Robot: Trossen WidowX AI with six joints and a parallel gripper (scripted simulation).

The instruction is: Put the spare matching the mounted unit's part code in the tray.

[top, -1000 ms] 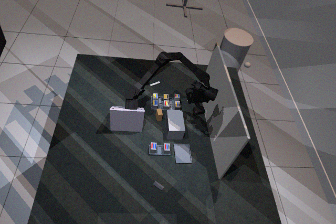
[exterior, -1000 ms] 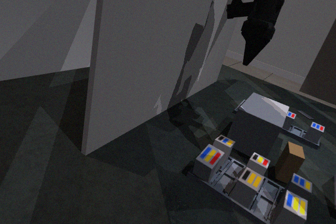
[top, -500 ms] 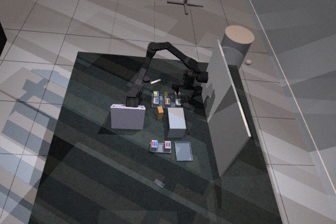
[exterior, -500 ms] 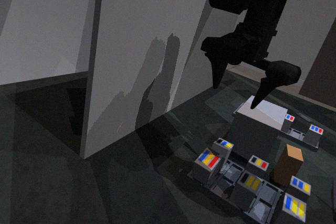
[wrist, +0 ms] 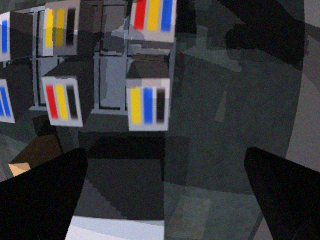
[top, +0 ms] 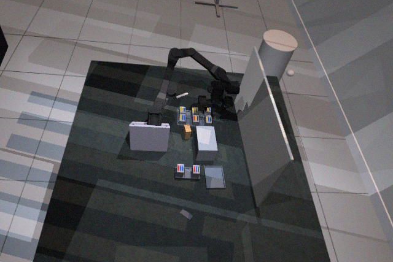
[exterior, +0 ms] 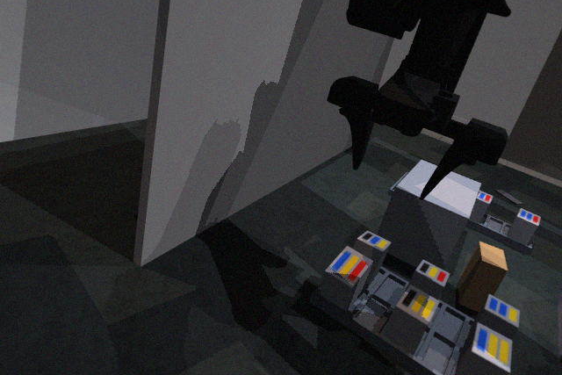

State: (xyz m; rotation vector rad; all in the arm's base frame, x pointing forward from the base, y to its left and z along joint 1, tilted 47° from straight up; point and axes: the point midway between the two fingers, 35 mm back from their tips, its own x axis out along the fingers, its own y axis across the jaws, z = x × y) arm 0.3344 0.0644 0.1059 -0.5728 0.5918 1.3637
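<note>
The grey spare block is 1 cm behind my gripper tip, 1 cm to the left of it and 9 cm below it. From my gripper tip the other things lie so: mounted unit 6 cm behind, 15 cm to the right, 8 cm below; white panel 18 cm ahead, 17 cm to the right, 9 cm above; brown block 14 cm behind, 7 cm to the right, 10 cm below.
</note>
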